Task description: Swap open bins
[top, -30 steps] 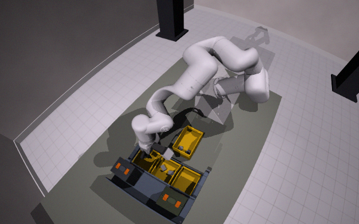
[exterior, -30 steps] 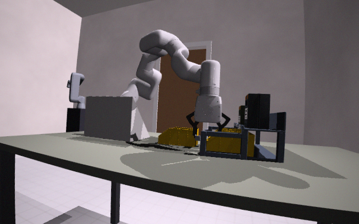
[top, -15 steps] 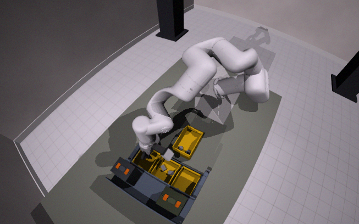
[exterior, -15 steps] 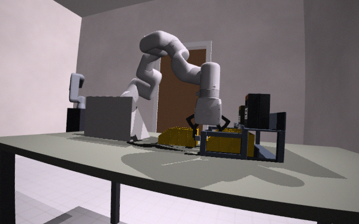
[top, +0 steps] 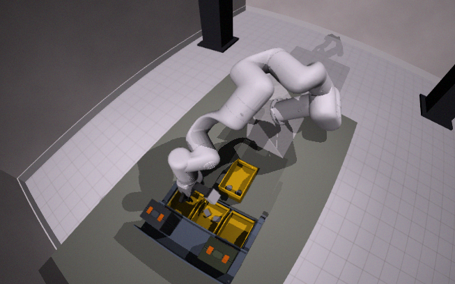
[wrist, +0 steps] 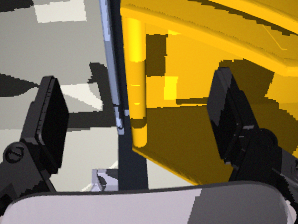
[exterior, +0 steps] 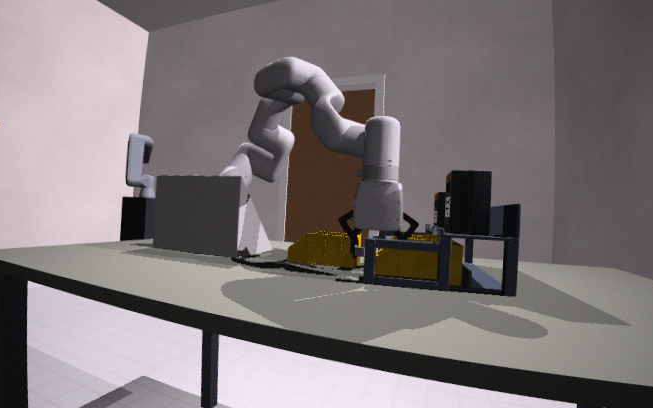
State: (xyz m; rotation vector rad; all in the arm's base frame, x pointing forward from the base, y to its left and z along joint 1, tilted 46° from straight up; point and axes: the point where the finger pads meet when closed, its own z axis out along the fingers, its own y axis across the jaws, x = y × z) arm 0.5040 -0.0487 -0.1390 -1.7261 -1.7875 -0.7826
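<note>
My hand is 110 mm to the right of the shelf's front bar, 40 mm above it and 20 mm past it. The rest, counted from my hand: black box: 180 mm ahead, 120 mm above.
</note>
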